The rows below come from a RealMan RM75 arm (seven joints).
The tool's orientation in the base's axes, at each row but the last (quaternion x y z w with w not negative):
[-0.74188 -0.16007 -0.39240 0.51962]
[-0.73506 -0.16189 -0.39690 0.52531]
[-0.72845 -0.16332 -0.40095 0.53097]
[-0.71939 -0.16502 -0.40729 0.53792]
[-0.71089 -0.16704 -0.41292 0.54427]
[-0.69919 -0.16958 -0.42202 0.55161]
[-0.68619 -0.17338 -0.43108 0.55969]
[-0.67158 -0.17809 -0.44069 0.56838]
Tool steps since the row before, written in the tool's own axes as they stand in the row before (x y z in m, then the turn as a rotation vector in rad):
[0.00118 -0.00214 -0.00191 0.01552 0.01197 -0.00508]
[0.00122 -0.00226 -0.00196 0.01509 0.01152 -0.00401]
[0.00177 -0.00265 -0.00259 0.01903 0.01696 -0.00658]
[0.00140 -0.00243 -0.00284 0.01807 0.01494 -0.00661]
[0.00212 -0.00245 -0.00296 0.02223 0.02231 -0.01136]
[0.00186 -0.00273 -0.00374 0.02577 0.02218 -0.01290]
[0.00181 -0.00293 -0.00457 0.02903 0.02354 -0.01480]
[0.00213 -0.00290 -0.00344 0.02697 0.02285 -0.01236]
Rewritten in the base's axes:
[-0.00142 -0.00104 0.00255 0.01556 -0.01209 0.00467]
[-0.00152 -0.00109 0.00264 0.01543 -0.01087 0.00449]
[-0.00172 -0.00166 0.00334 0.02045 -0.01602 0.00427]
[-0.00194 -0.00197 0.00288 0.01848 -0.01511 0.00483]
[-0.00160 -0.00229 0.00338 0.02413 -0.02292 0.00366]
[-0.00234 -0.00293 0.00329 0.02550 -0.02509 0.00655]
[-0.00290 -0.00372 0.00324 0.02757 -0.02806 0.00827]
[-0.00232 -0.00288 0.00333 0.02688 -0.02507 0.00714]

